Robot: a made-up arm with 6 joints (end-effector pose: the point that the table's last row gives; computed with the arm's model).
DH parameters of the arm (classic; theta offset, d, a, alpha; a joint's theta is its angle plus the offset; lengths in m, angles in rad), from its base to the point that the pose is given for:
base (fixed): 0 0.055 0 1.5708
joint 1: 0 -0.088 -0.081 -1.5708
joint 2: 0 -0.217 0.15 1.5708
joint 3: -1.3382 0 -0.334 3.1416
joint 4: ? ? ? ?
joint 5: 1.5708 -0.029 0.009 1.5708
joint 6: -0.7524 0 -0.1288 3.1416
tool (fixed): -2.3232 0.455 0 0
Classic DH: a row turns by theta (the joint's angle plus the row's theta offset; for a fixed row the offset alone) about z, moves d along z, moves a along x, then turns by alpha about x.
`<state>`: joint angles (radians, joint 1 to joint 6).
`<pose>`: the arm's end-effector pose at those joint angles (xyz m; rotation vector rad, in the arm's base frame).
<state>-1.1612 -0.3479 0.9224 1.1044 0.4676 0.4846</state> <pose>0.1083 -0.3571 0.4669 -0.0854 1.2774 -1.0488</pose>
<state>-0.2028 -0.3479 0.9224 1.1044 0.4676 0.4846</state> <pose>-0.2748 -0.3571 0.3804 0.3804 0.4032 -0.9050</pose>
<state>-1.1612 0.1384 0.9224 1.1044 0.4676 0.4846</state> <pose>0.2029 -0.4241 0.2491 0.1289 1.4445 -0.5824</pose>
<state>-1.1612 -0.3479 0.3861 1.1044 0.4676 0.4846</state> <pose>0.2618 -0.4521 0.2479 -0.1992 1.8017 -1.1647</pose>
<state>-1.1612 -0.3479 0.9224 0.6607 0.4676 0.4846</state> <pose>0.0467 -0.3043 0.5990 0.0002 0.8506 -0.9267</pose>
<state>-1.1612 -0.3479 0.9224 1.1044 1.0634 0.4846</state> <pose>-0.1383 -0.4797 0.4574 0.4752 1.2033 -1.4002</pose>
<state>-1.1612 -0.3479 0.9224 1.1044 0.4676 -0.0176</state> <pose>0.1373 -0.3500 0.4103 0.2263 1.2138 -0.6152</pose>
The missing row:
joint 4: 0.2326 -0.197 0.002 1.5708
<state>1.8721 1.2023 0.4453 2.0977 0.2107 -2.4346</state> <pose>-0.1014 0.4170 0.2485 -0.6502 1.0202 1.9935</pose>
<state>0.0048 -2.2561 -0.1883 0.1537 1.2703 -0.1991</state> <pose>-0.7315 0.3219 0.2085 0.8600 -1.3268 -1.9191</pose>
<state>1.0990 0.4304 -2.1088 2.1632 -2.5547 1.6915</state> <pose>0.5469 0.5376 0.4862 -0.8294 0.6960 1.5189</pose>
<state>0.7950 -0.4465 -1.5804 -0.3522 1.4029 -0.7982</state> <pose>0.2678 -0.7459 0.0280 1.6636 -0.4934 0.0645</pose>
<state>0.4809 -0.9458 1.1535 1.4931 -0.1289 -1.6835</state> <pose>-0.1952 0.0543 0.2202 0.1153 -0.2399 0.8023</pose>
